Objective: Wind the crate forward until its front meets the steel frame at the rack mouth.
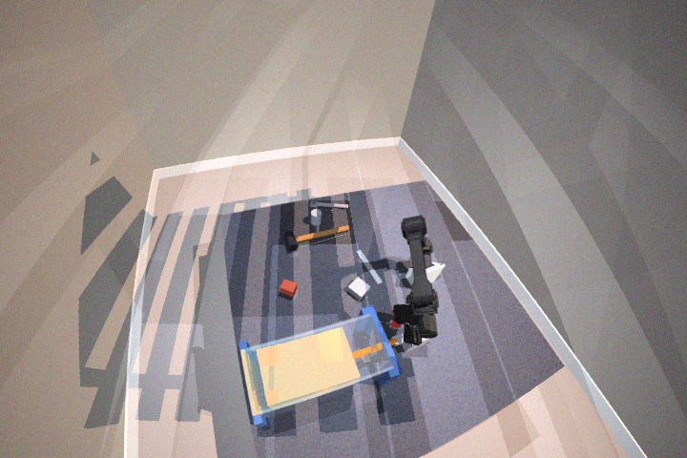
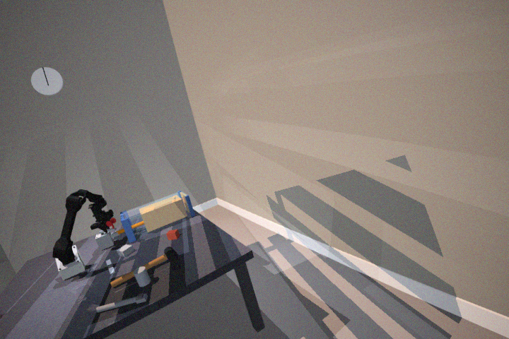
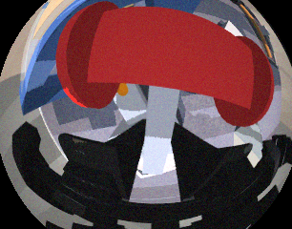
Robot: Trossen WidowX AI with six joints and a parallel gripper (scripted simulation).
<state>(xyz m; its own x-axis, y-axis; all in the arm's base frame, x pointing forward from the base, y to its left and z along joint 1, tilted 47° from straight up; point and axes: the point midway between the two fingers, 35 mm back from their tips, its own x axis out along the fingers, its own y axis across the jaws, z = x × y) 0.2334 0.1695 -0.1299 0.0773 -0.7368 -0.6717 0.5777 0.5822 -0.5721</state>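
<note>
Right now the red knob is 4 cm ahead of my gripper tip, 3 cm to the right of it and 5 cm above it. From my gripper tip the other things lie so: blue frame (12 cm ahead, 2 cm to the left, 1 cm above); winch handle (1 cm ahead, 1 cm to the right, 2 cm above); winch (6 cm behind, 2 cm to the left, 7 cm below).
</note>
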